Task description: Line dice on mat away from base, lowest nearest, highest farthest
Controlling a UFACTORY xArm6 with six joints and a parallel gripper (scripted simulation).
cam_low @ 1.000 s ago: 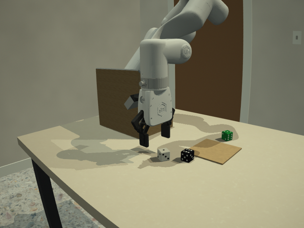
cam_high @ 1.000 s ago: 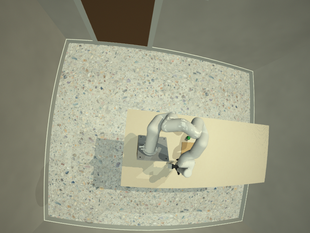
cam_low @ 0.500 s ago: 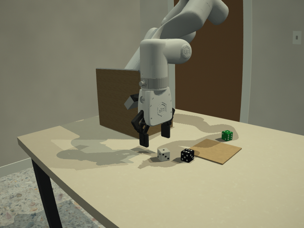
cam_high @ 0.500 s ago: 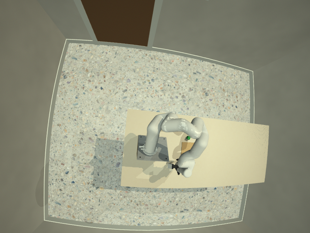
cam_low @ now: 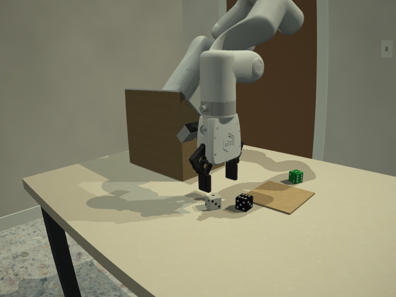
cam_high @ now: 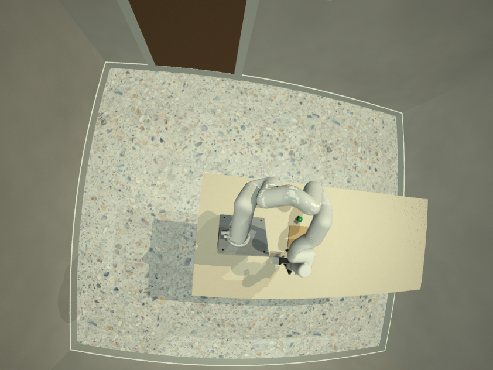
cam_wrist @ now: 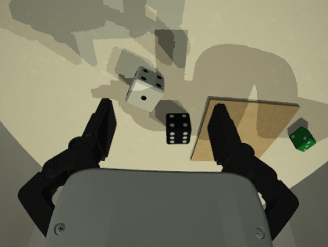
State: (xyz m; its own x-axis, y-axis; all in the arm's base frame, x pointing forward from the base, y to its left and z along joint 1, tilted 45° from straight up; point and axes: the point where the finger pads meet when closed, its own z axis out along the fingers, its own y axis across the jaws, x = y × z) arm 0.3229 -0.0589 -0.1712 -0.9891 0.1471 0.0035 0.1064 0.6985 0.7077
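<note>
The white die is 4 cm below my hand and 2 cm to the right of it. The rest, counted from my hand: black die: 6 cm ahead, 4 cm below, 2 cm to the left; then green die: 23 cm to the left, 10 cm ahead, 4 cm below; then brown mat: 12 cm to the left, 10 cm ahead, 6 cm below.
</note>
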